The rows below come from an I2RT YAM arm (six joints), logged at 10 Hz.
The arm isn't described. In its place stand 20 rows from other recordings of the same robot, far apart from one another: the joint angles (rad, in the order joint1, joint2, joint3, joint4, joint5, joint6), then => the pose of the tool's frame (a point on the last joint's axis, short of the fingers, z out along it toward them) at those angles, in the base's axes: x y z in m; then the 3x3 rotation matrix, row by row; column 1 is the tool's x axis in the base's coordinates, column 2 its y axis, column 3 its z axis.
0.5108, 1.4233, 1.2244, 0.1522, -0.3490, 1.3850 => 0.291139 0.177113 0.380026; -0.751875 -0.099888 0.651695; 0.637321 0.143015 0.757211; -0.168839 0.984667 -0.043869
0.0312, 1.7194, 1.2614, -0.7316, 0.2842, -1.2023 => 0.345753 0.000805 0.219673; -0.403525 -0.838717 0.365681; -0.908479 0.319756 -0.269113; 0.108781 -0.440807 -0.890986
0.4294, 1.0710, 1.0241, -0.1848, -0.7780, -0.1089 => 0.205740 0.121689 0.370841; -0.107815 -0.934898 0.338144; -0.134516 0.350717 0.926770; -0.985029 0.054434 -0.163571
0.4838, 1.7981, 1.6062, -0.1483, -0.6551, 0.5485 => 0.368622 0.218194 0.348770; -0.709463 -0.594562 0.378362; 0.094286 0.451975 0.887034; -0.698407 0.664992 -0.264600
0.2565, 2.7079, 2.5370, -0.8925, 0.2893, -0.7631 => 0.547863 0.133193 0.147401; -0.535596 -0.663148 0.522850; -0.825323 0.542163 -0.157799; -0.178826 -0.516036 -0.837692
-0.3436, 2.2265, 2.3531, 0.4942, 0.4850, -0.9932 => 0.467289 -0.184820 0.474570; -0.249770 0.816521 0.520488; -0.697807 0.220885 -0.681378; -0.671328 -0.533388 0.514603
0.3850, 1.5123, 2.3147, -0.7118, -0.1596, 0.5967 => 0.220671 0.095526 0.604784; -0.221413 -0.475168 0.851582; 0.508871 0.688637 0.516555; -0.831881 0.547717 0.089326
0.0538, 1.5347, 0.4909, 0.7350, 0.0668, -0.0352 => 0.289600 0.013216 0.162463; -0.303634 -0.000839 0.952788; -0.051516 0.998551 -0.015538; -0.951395 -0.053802 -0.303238
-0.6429, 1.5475, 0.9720, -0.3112, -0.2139, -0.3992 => 0.261280 -0.186273 0.210113; -0.757480 0.199777 0.621541; 0.092834 0.975316 -0.200351; -0.646224 -0.094062 -0.757329
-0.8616, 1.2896, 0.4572, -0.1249, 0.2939, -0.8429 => 0.134299 -0.172337 0.137965; -0.977610 0.157971 0.139013; 0.041967 0.793723 -0.606830; -0.206199 -0.587409 -0.782581
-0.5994, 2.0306, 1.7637, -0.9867, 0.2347, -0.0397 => 0.344743 -0.245574 0.240136; -0.808020 0.576954 0.119278; 0.505333 0.782791 -0.363147; -0.302889 -0.233155 -0.924065
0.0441, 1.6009, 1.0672, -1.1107, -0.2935, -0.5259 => 0.260742 0.021816 0.196616; -0.851177 -0.518262 -0.083078; -0.518554 0.805824 0.285920; -0.081235 0.286449 -0.954645
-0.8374, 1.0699, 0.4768, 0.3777, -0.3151, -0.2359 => 0.165686 -0.167398 0.234833; -0.256830 0.456280 0.851967; -0.046924 0.874609 -0.482552; -0.965317 -0.163912 -0.203215
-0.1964, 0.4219, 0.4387, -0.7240, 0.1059, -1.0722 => 0.103493 -0.024428 0.214637; -0.544349 -0.429162 0.720766; -0.782147 0.570223 -0.251181; -0.303200 -0.700475 -0.646068
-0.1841, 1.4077, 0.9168, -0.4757, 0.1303, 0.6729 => 0.277939 -0.056459 0.221467; -0.474338 0.702940 0.529981; 0.716921 0.657823 -0.230852; -0.510909 0.270453 -0.815983
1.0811, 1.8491, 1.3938, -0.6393, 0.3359, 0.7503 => 0.192986 0.337130 0.217859; -0.825417 -0.272419 0.494444; -0.179987 0.957146 0.226882; -0.535062 0.098279 -0.839077
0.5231, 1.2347, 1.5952, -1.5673, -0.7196, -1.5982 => 0.141518 0.108697 0.411124; 0.600937 -0.793350 -0.097316; -0.521287 -0.481301 0.704705; -0.605916 -0.372754 -0.702795
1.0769, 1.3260, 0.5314, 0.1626, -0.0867, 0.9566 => 0.119969 0.229328 0.172170; -0.905332 -0.295739 0.304815; 0.035922 0.661817 0.748804; -0.423182 0.688866 -0.588541
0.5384, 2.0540, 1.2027, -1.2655, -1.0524, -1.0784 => 0.243127 0.181228 0.124227; -0.464204 -0.583587 -0.666289; -0.785822 -0.075717 0.613801; -0.408656 0.808513 -0.423447
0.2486, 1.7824, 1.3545, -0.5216, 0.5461, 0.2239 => 0.376781 0.076571 0.239630; -0.750080 0.255683 0.609923; 0.005350 0.924559 -0.381001; -0.661326 -0.282518 -0.694861
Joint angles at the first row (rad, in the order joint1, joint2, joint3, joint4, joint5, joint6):
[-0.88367, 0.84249, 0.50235, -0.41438, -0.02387, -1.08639]
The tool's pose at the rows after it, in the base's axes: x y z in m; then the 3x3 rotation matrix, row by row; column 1 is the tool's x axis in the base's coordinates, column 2 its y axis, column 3 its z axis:
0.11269 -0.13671 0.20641; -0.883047 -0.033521 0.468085; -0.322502 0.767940 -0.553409; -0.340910 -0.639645 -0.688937
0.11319 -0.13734 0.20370; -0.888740 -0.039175 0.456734; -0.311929 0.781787 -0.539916; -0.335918 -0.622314 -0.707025
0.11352 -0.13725 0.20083; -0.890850 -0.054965 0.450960; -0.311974 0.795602 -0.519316; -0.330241 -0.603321 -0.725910
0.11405 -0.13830 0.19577; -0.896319 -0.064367 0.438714; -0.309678 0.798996 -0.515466; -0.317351 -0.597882 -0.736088
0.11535 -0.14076 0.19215; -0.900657 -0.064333 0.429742; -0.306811 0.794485 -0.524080; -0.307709 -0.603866 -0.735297
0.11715 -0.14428 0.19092; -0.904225 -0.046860 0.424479; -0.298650 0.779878 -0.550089; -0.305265 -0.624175 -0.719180
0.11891 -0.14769 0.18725; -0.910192 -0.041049 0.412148; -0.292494 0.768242 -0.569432; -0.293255 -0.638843 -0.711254
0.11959 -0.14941 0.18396; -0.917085 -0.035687 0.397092; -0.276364 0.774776 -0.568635; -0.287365 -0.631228 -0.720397
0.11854 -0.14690 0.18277; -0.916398 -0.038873 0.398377; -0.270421 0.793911 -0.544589; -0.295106 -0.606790 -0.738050
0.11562 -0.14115 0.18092; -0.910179 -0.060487 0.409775; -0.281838 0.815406 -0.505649; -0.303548 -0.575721 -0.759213
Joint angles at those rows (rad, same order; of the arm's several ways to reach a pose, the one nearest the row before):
[-0.88358, 0.85849, 0.49354, -0.39513, -0.01076, -1.09135]
[-0.88361, 0.87436, 0.49565, -0.40663, -0.01057, -1.08639]
[-0.88357, 0.88773, 0.49685, -0.42167, -0.01915, -1.09019]
[-0.88361, 0.90443, 0.48660, -0.40953, -0.01215, -1.09603]
[-0.88434, 0.92322, 0.47818, -0.38106, -0.00024, -1.09979]
[-0.88500, 0.93828, 0.47148, -0.33603, 0.01986, -1.09538]
[-0.88513, 0.96121, 0.46163, -0.29257, 0.04157, -1.09835]
[-0.88613, 0.98087, 0.45993, -0.28485, 0.05204, -1.08946]
[-0.88493, 0.97624, 0.46104, -0.31571, 0.03663, -1.07804]
[-0.88374, 0.95422, 0.45440, -0.36229, 0.00391, -1.08102]

